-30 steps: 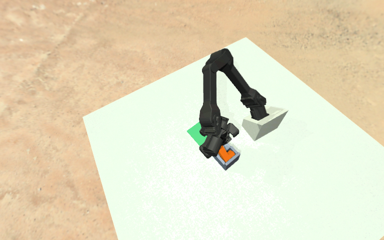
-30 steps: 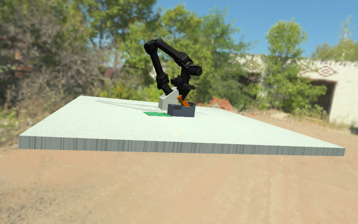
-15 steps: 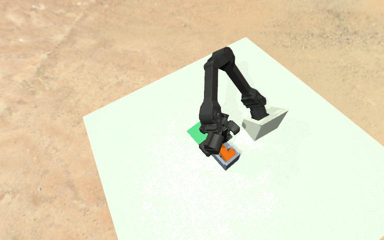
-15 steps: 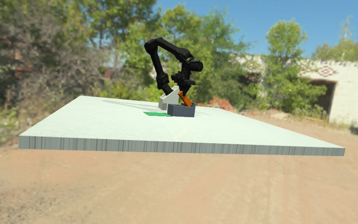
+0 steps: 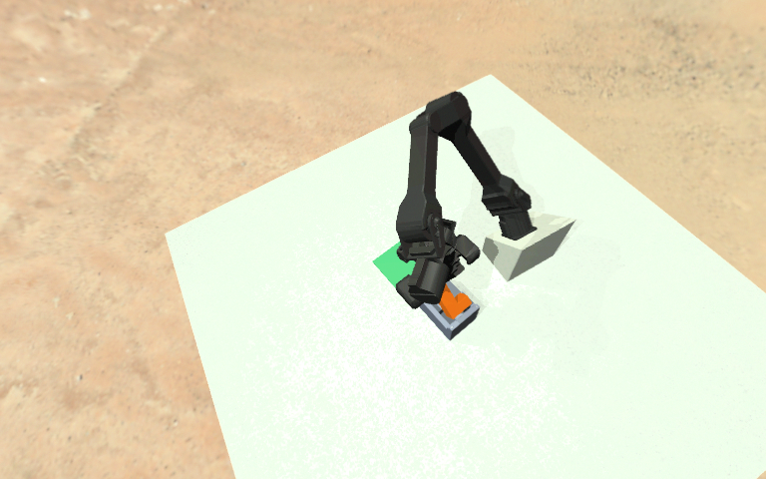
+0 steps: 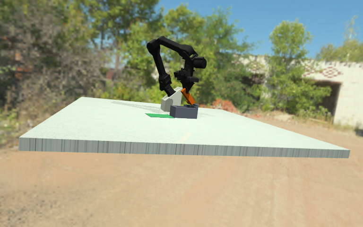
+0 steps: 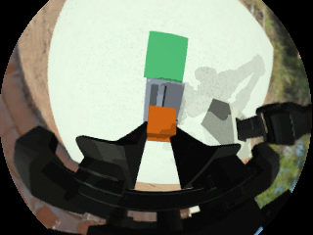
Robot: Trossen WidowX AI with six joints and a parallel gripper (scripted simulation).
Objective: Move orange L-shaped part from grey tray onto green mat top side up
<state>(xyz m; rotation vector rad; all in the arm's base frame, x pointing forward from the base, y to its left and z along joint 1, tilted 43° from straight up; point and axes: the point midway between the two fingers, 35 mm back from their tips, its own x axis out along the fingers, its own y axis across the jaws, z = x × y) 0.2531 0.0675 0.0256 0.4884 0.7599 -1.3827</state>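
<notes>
Now: the green mat 10 mm ahead of my gripper tip, 150 mm to the right of it and 160 mm below it. Also, from my gripper tip: orange L-shaped part (20 mm behind, 30 mm to the left, 30 mm below).
</notes>
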